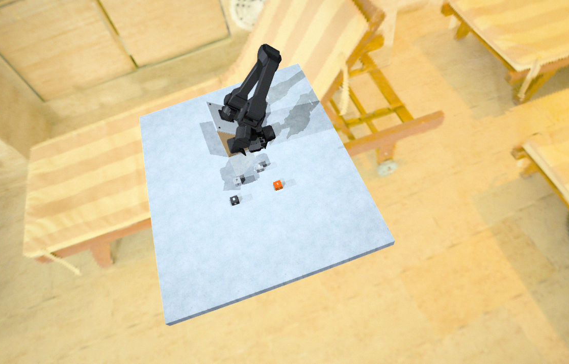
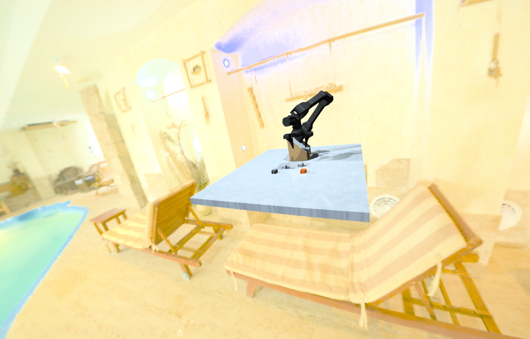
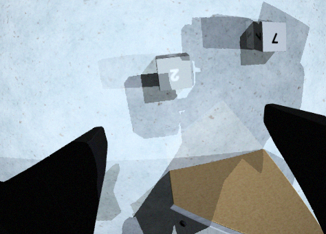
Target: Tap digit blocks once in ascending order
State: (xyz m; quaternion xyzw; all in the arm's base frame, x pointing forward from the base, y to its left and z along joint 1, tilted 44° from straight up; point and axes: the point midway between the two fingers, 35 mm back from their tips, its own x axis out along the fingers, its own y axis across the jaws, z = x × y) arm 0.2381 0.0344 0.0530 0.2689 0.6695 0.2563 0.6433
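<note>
My gripper tip is 120 mm short of the orange block, 40 mm to the right of it and 120 mm above it. Also, from my gripper tip: white block (30 mm ahead, 120 mm to the right, 120 mm below); grey block (10 mm to the right, 120 mm below); black block (110 mm ahead, 150 mm to the right, 120 mm below).
</note>
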